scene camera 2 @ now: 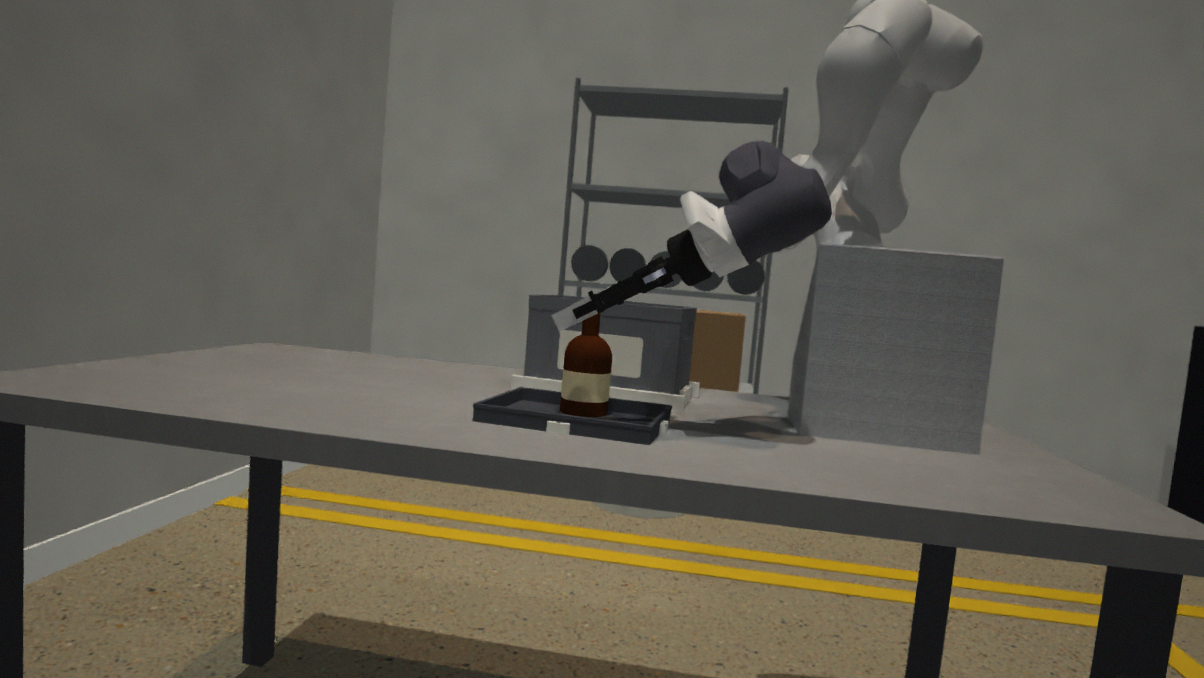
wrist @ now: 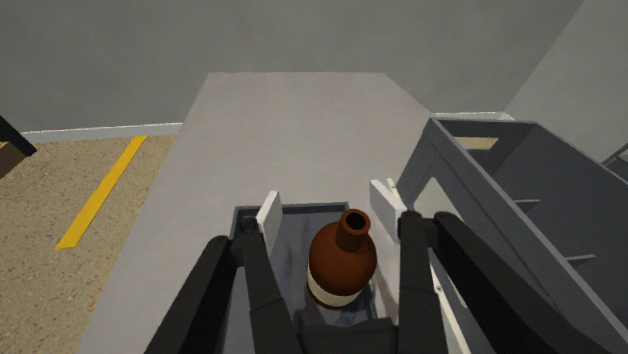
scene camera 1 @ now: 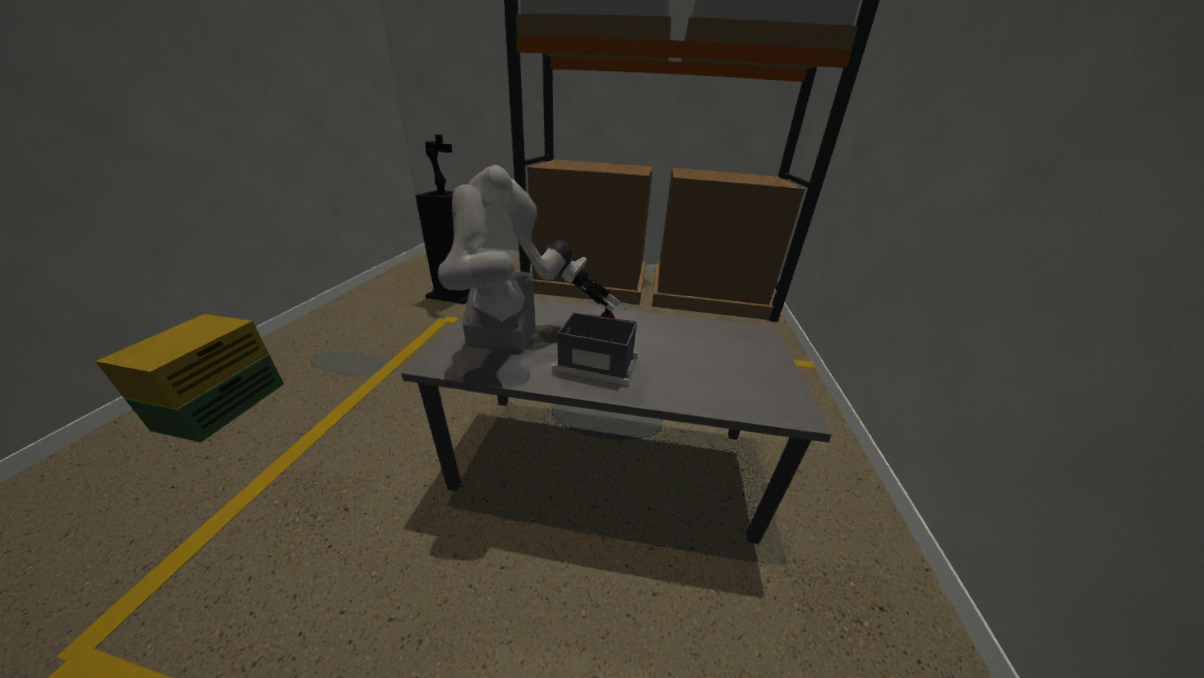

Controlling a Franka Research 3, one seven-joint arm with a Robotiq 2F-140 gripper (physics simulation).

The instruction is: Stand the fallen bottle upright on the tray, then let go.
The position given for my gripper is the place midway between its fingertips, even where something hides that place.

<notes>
In view: my gripper [scene camera 2: 567, 317], a brown bottle [scene camera 2: 586, 377] and a pale rail [scene camera 2: 677, 401].
The brown bottle shows as well in the wrist view [wrist: 342, 259]. My gripper is seen too in the wrist view [wrist: 325, 198] and in scene camera 1 [scene camera 1: 616, 306].
</notes>
